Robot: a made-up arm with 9 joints. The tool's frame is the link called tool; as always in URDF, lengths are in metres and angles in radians.
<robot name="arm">
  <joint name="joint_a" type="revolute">
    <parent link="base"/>
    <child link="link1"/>
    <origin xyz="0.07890 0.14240 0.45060"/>
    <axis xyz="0 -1 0"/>
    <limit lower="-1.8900" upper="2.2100"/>
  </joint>
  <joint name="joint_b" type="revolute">
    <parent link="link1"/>
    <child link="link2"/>
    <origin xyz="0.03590 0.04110 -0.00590"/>
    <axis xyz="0 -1 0"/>
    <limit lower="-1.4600" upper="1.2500"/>
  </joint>
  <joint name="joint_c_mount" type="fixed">
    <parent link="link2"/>
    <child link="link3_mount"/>
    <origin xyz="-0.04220 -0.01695 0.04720"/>
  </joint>
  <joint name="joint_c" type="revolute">
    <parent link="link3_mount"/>
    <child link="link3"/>
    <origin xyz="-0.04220 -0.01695 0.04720"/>
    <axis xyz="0 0 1"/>
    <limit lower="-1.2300" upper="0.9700"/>
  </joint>
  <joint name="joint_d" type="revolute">
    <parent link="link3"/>
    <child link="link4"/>
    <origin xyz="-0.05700 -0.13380 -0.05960"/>
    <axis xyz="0 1 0"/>
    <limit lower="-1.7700" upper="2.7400"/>
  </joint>
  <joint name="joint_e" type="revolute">
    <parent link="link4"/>
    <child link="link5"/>
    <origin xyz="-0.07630 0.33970 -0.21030"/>
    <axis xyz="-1 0 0"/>
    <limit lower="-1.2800" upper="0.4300"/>
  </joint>
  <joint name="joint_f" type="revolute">
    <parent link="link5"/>
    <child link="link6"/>
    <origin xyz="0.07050 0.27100 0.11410"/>
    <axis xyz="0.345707 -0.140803 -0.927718"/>
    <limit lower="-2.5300" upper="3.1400"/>
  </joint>
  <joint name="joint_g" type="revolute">
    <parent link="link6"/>
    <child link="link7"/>
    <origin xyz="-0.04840 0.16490 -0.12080"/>
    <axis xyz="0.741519 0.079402 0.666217"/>
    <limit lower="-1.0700" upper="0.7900"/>
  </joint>
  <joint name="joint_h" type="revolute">
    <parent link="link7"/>
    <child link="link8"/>
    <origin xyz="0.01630 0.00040 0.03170"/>
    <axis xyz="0 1 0"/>
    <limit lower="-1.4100" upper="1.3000"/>
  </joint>
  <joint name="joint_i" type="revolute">
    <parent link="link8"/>
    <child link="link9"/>
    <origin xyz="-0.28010 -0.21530 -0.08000"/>
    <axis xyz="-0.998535 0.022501 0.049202"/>
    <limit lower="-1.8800" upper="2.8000"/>
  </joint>
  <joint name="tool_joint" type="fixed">
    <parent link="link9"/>
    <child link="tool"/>
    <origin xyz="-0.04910 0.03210 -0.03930" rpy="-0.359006 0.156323 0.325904"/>
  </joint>
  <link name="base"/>
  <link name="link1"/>
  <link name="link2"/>
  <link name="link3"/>
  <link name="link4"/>
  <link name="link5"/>
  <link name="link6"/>
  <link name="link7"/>
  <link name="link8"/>
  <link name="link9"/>
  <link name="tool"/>
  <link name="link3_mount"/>
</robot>
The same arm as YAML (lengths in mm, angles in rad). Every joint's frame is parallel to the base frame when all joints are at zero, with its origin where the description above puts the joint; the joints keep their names.
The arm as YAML. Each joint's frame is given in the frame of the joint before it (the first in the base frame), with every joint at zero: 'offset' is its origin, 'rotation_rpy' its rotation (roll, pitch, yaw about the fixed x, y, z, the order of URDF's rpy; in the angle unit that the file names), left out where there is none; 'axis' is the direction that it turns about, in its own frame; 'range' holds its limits. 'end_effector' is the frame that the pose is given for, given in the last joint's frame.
length_unit: mm
angle_unit: rad
chain:
  - id: joint_a
    offset: [78.9, 142.4, 450.6]
    axis: "-y"
    range: [-1.89, 2.21]
  - id: joint_b
    offset: [35.9, 41.1, -5.9]
    axis: "-y"
    range: [-1.46, 1.25]
  - id: joint_c
    offset: [-84.4, -33.9, 94.4]
    axis: "+z"
    range: [-1.23, 0.97]
  - id: joint_d
    offset: [-57.0, -133.8, -59.6]
    axis: "+y"
    range: [-1.77, 2.74]
  - id: joint_e
    offset: [-76.3, 339.7, -210.3]
    axis: "-x"
    range: [-1.28, 0.43]
  - id: joint_f
    offset: [70.5, 271.0, 114.1]
    axis: [0.345707, -0.140803, -0.927718]
    range: [-2.53, 3.14]
  - id: joint_g
    offset: [-48.4, 164.9, -120.8]
    axis: [0.741519, 0.079402, 0.666217]
    range: [-1.07, 0.79]
  - id: joint_h
    offset: [16.3, 0.4, 31.7]
    axis: "+y"
    range: [-1.41, 1.3]
  - id: joint_i
    offset: [-280.1, -215.3, -80.0]
    axis: [-0.998535, 0.022501, 0.049202]
    range: [-1.88, 2.8]
end_effector:
  offset: [-49.1, 32.1, -39.3]
  rotation_rpy: [-0.359, 0.1563, 0.3259]

